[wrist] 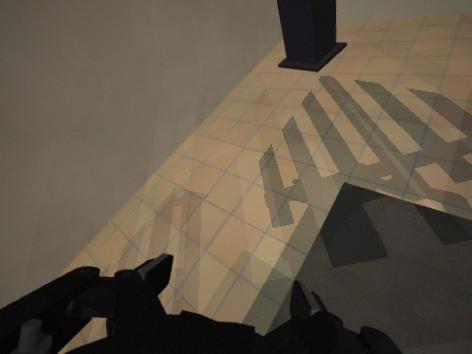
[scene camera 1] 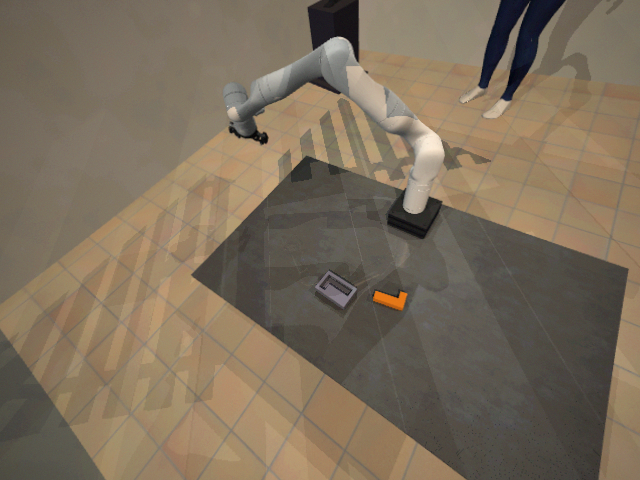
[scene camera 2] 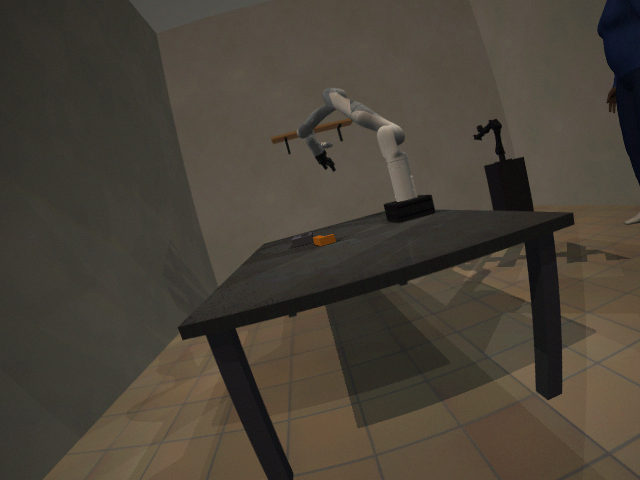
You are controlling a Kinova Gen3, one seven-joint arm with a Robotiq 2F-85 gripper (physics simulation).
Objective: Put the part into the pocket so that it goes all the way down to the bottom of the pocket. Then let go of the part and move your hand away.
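Places are measured from the arm's base along level axes (x left, y ahead, z down), in centimetres.
Where they show: gripper, fingertip midpoint: (wrist: 230,281) (scene camera 1: 250,139) (scene camera 2: 330,169); arm's base at its link origin: (scene camera 1: 413,205) (scene camera 2: 406,199).
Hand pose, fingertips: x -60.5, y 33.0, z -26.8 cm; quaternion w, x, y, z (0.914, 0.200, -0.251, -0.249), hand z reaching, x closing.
Observation:
Each offset is from my fingertips to the centre of the thing. Level surfaces: height alone.
The orange L-shaped part {dx +77.3, dy +4.5, dz +33.2 cm} (scene camera 1: 388,299) (scene camera 2: 324,240) lies flat on the dark table {dz +34.7 cm} (scene camera 1: 465,335) (scene camera 2: 361,258). The grey block with the L-shaped pocket {dx +60.3, dy +16.0, dz +32.9 cm} (scene camera 1: 337,297) (scene camera 2: 301,239) sits beside it, a small gap away, to its left in scene camera 1; the pocket faces up and no part is in it. My gripper (scene camera 1: 249,138) (scene camera 2: 329,167) (wrist: 230,281) is open and empty, high above the table and far from both part and block. The part and the block do not show in the wrist view.
The arm's black base (scene camera 1: 408,224) (scene camera 2: 409,209) stands at the table's back edge. Behind the table are a dark pedestal (scene camera 1: 334,31) (scene camera 2: 509,186) (wrist: 310,35) on the tiled floor and a person (scene camera 1: 522,46) (scene camera 2: 628,77). An orange wall shelf (scene camera 2: 283,138) hangs on the wall.

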